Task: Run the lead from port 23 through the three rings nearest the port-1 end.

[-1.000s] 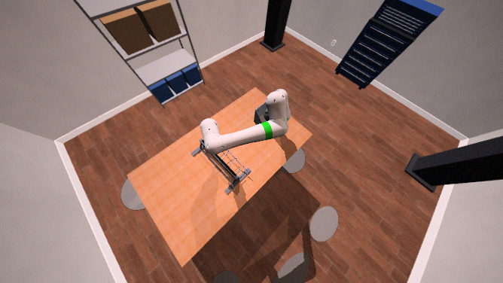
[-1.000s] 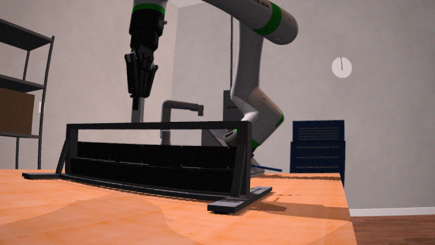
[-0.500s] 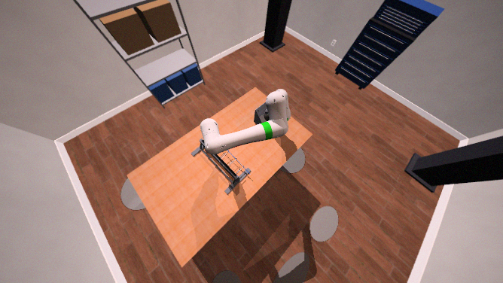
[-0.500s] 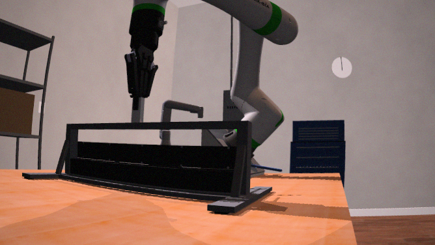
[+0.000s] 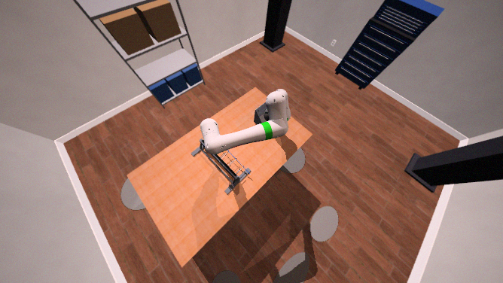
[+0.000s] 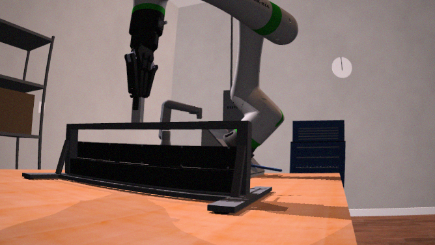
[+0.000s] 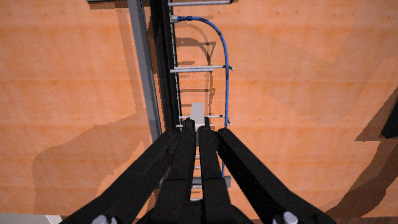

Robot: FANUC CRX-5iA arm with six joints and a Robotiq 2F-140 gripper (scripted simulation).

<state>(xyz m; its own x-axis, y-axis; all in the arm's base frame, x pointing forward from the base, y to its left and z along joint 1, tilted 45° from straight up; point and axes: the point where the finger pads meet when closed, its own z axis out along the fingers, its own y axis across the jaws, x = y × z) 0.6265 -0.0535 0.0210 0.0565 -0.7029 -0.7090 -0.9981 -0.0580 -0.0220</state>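
The patch panel lies 11 cm below my hand, 6 cm ahead of it and 5 cm to the left of it.
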